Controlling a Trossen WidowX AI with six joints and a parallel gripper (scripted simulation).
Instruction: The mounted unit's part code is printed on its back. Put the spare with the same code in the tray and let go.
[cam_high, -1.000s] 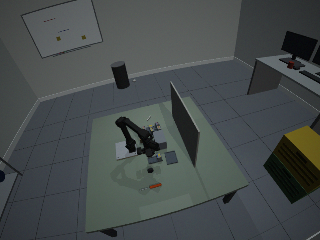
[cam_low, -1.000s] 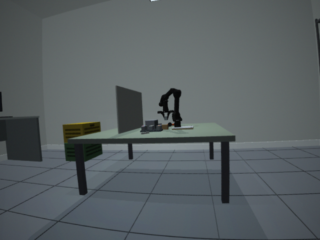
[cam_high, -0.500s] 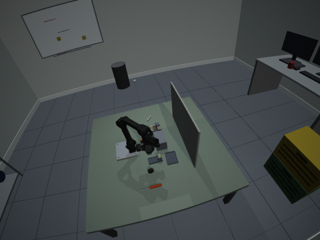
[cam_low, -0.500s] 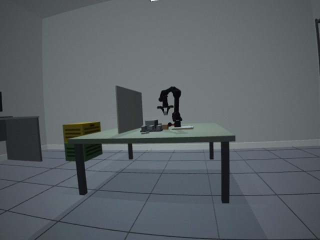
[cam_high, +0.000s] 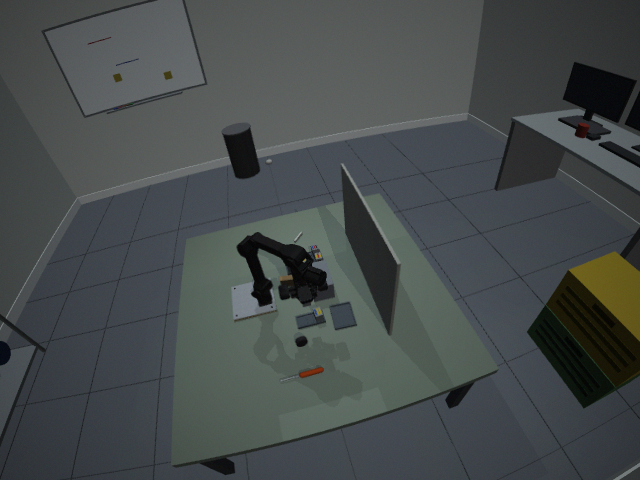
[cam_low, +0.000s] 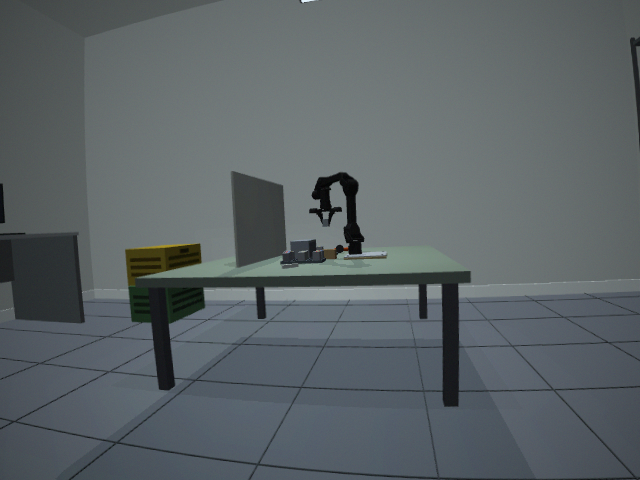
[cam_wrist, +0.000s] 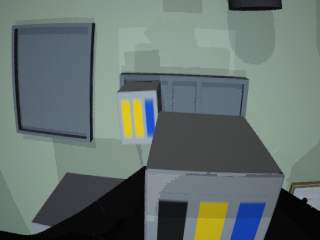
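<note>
The flat grey tray lies 170 mm below my gripper tip, 150 mm ahead of it and 10 mm to the right of it. Also, from my gripper tip: black puck 150 mm below, 90 mm to the right, 60 mm behind; brown block 260 mm to the left, 150 mm below, 50 mm behind; mounted unit 200 mm to the left, 130 mm below, 100 mm ahead.
</note>
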